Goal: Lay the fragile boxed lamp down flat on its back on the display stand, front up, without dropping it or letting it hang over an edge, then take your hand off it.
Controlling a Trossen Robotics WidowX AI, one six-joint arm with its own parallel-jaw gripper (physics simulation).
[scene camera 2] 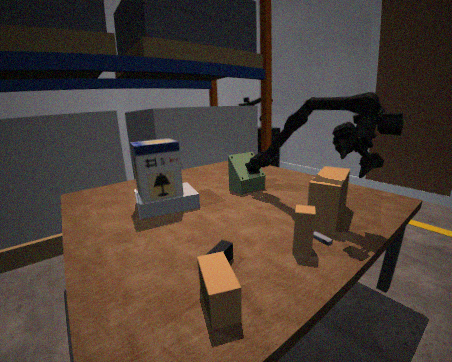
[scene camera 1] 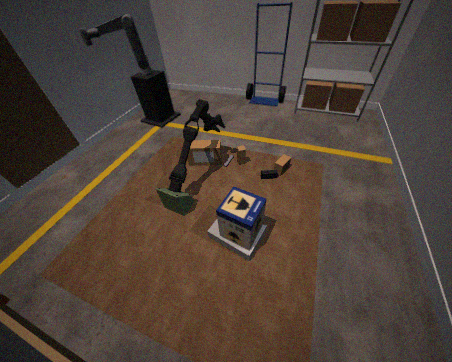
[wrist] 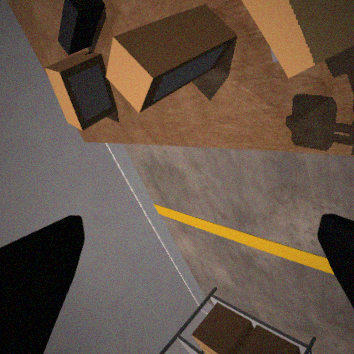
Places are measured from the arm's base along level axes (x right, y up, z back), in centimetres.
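Pixels of known places: gripper, fingertip midpoint: (scene camera 2: 351, 168) (scene camera 1: 222, 129) (wrist: 203, 226); arm's base, link origin: (scene camera 2: 252, 168) (scene camera 1: 174, 190).
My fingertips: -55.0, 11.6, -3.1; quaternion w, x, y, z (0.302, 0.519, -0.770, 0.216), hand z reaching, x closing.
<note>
For each thing: its top centre in the pictures, then the offset to it from my fingertips, as dx, dy, dz.
- large tan box, top centre: (scene camera 2: 331, 175) (scene camera 1: 203, 144) +13.2, -6.6, +9.3
- black block, top centre: (wrist: 66, 27) (scene camera 2: 216, 251) (scene camera 1: 269, 171) +8.6, -17.6, -40.6
- thin pale bar, top centre: (scene camera 2: 313, 232) (scene camera 1: 228, 160) +5.8, -21.4, -7.3
The boxed lamp (scene camera 1: 240, 222) (scene camera 2: 159, 175) stands upright on the display stand (scene camera 1: 215, 232) (scene camera 2: 189, 193). It is a pale box with a blue band around its top. A dark lamp picture shows on its cream top panel, and another on the side facing scene camera 2. The stand is a low white block, its rim showing around the box's foot. My gripper (scene camera 1: 218, 123) (scene camera 2: 358, 156) (wrist: 203, 226) is open and empty, raised near the table's edge, well away from the box. Neither box nor stand shows in the wrist view.
A green slanted block (scene camera 1: 176, 201) (scene camera 2: 246, 172) is at my arm's base. A large tan box (scene camera 1: 206, 145) (scene camera 2: 327, 200), a slim one (scene camera 1: 241, 152) (scene camera 2: 303, 230), another tan box (scene camera 1: 283, 164) (scene camera 2: 220, 290), a black block (scene camera 1: 269, 174) (scene camera 2: 223, 250) and a thin pale bar (scene camera 1: 228, 160) (scene camera 2: 322, 237) are on the table.
</note>
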